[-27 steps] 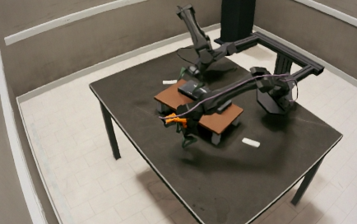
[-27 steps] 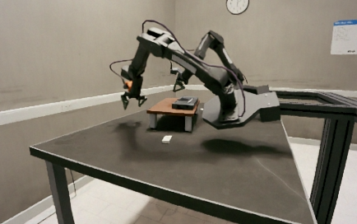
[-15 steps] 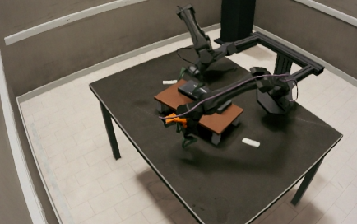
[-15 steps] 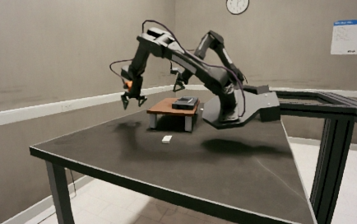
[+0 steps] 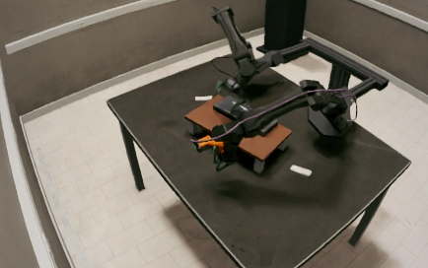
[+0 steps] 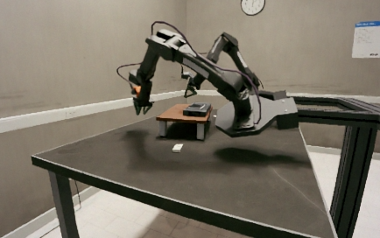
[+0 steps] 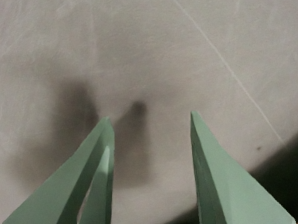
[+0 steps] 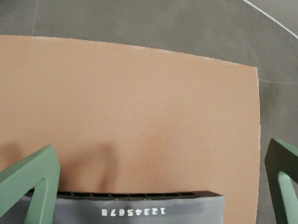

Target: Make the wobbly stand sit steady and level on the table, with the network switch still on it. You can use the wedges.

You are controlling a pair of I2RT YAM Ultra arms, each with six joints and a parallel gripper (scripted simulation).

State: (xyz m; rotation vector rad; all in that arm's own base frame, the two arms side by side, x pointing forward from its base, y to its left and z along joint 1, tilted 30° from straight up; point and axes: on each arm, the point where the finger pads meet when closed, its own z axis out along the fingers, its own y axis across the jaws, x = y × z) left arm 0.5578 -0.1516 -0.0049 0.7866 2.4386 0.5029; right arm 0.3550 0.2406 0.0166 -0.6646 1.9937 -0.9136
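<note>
The white wedge is 310 mm behind my left hand, 180 mm to the left of it and 90 mm below it. From my left hand the other things lie so: dark network switch 280 mm behind, 150 mm to the right, 20 mm above; then brown stand 230 mm behind, 140 mm to the right, 50 mm below.
</note>
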